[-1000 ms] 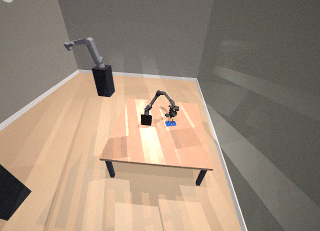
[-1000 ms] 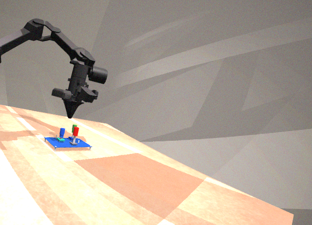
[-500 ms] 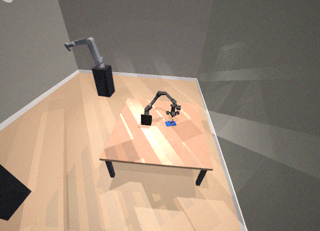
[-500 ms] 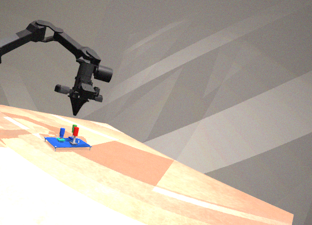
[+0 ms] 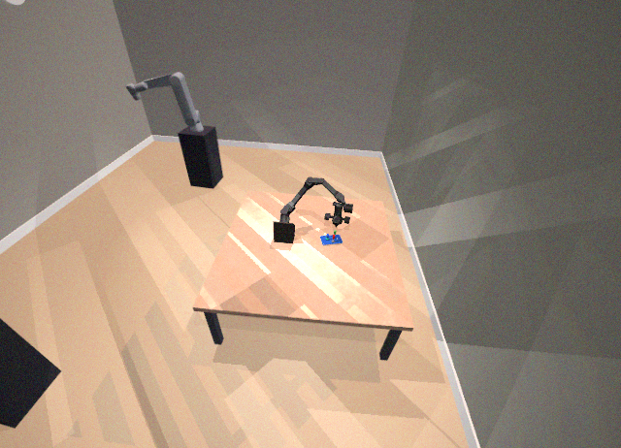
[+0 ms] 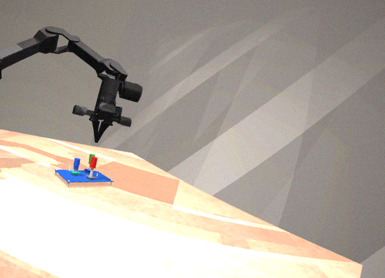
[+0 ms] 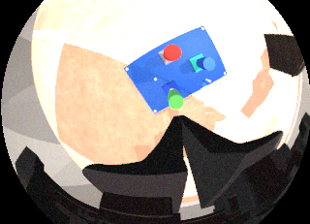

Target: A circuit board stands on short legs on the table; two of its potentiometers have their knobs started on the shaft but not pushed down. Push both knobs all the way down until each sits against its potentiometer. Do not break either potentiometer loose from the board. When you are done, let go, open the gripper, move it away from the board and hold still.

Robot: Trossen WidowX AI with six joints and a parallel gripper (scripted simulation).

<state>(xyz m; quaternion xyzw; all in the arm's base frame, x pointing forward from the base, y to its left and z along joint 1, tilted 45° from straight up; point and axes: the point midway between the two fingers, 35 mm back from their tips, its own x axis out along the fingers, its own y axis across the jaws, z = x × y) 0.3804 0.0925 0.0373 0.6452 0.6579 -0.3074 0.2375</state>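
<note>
The green knob lies 60 mm below my gripper tip. Round my gripper tip: blue knob 60 mm behind, 40 mm to the right, 70 mm below.
</note>
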